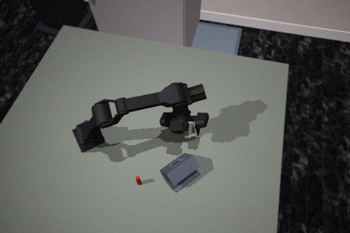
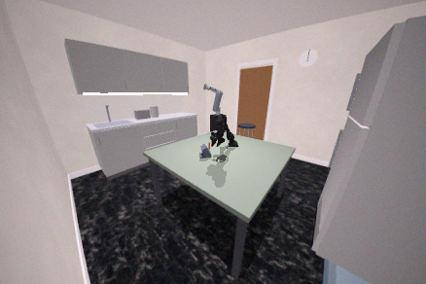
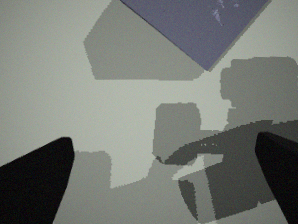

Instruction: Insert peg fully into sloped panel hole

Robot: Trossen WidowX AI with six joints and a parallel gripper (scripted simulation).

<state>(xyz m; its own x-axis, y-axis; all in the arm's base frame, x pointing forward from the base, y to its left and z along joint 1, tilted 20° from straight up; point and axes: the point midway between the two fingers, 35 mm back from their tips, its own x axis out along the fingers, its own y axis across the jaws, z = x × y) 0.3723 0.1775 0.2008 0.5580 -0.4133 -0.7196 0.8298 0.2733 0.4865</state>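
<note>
Right now the red peg is 120 mm behind my hand, 230 mm to the right of it and 120 mm below it.
</note>
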